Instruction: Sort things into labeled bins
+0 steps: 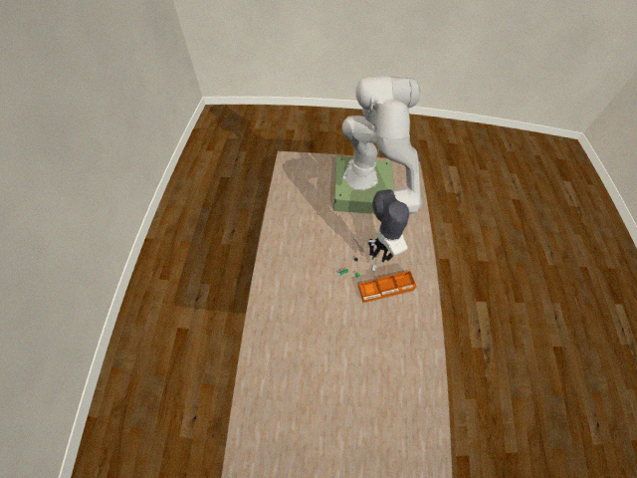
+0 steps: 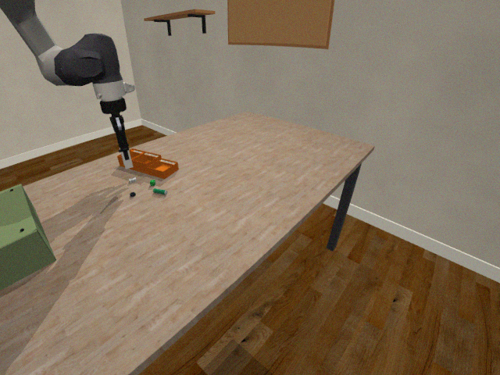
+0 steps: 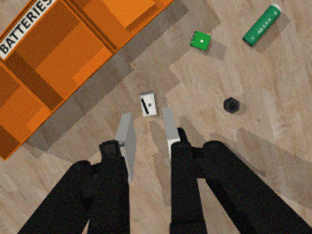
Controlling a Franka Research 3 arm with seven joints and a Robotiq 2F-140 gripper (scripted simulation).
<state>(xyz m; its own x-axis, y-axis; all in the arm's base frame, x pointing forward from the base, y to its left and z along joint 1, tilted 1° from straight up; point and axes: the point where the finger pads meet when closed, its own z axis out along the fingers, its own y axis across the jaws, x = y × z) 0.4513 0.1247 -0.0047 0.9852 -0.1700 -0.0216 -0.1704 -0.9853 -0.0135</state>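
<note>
Right now my hand is 90 mm above the white piece. Also, from my hand: labelled bins (90 mm ahead, 80 mm below, 70 mm to the left); then small green cube (90 mm below, 70 mm to the right, 50 mm ahead); then small black piece (90 mm to the right, 90 mm below, 30 mm behind).
</note>
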